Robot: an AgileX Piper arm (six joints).
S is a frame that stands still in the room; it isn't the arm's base.
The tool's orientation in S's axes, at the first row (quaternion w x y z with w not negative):
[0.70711 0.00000 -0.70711 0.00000]
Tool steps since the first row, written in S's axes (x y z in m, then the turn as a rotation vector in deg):
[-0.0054 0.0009 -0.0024 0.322 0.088 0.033]
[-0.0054 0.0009 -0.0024 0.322 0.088 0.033]
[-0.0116 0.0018 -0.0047 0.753 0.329 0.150]
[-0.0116 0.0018 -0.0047 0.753 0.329 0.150]
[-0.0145 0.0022 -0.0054 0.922 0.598 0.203]
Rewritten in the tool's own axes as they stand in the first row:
[-0.0024 0.0009 0.0054 0.033 0.088 -0.322]
[-0.0024 0.0009 0.0054 0.033 0.088 -0.322]
[-0.0047 0.0018 0.0116 0.150 0.329 -0.753]
[-0.0047 0.0018 0.0116 0.150 0.329 -0.753]
[-0.0054 0.0022 0.0145 0.203 0.598 -0.922]

